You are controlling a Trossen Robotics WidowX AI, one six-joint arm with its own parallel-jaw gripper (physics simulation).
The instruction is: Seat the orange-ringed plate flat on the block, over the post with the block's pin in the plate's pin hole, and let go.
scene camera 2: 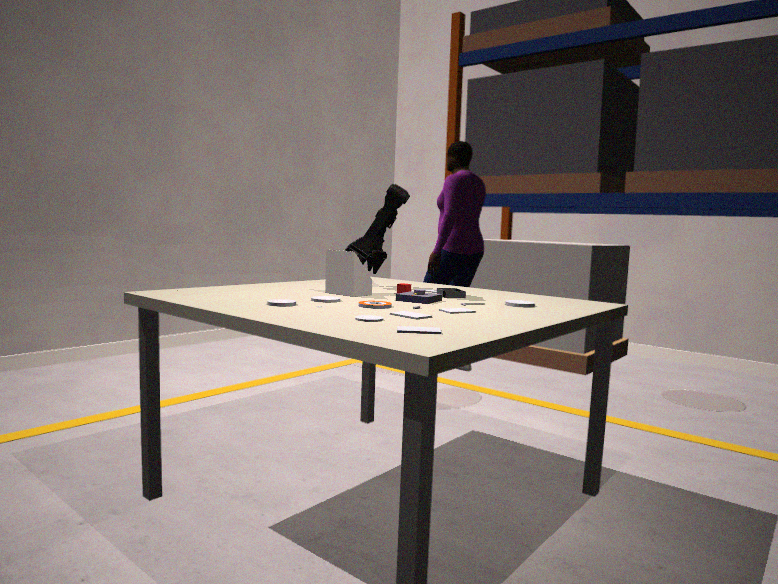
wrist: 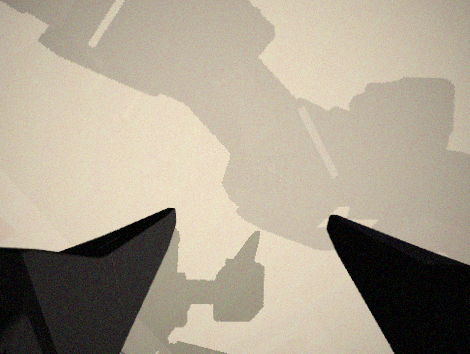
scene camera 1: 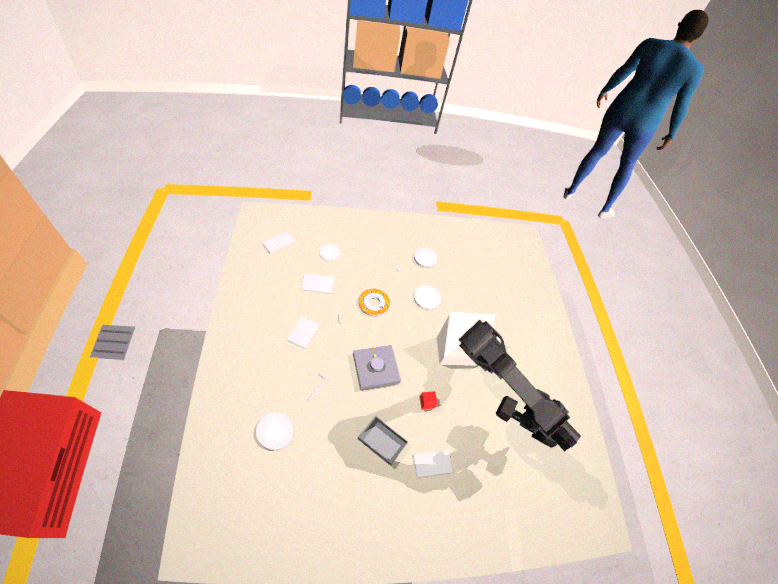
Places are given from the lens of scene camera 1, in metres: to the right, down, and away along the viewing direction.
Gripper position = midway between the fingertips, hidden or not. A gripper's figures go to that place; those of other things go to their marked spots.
my gripper [scene camera 1: 518, 427]: 0.38, 0.40, 1.04
grey tray [scene camera 1: 379, 437]: -0.03, 0.42, 1.03
